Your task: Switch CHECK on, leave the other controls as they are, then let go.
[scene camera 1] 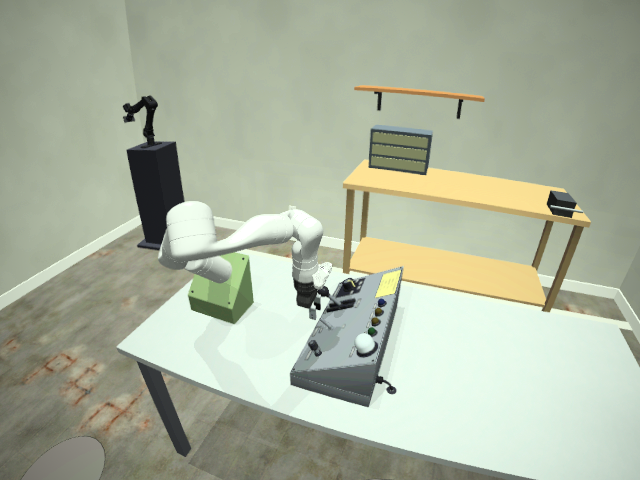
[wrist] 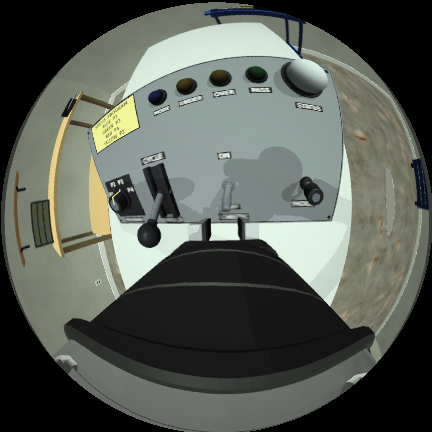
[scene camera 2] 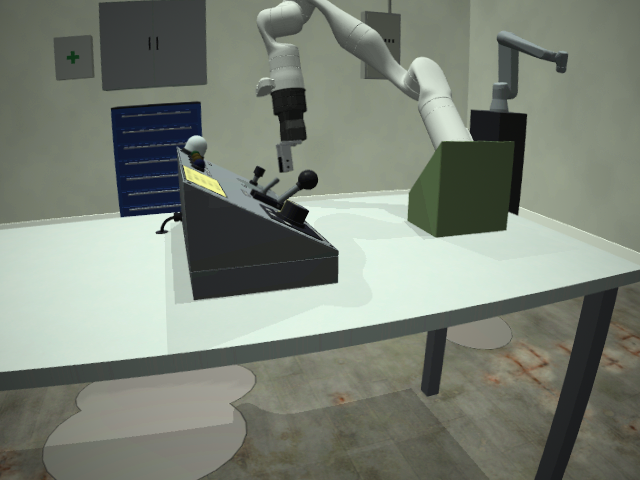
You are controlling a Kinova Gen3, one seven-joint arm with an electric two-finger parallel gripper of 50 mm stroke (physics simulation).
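Note:
The CHECK switch is a small grey toggle on the sloped grey console. In the wrist view its handle leans from its base toward the lower label, away from the ON label. The lower label is partly covered by the handle, and the nameplate below is too blurred to read. My gripper is open and empty. Its fingers are just above the toggle's tip, apart from it, at the console's low edge.
The black ball-ended CYCLE lever and the rotary knob stand on one side. A black-capped toggle stands on the other. Colored buttons and the white STATUS dome line the upper edge.

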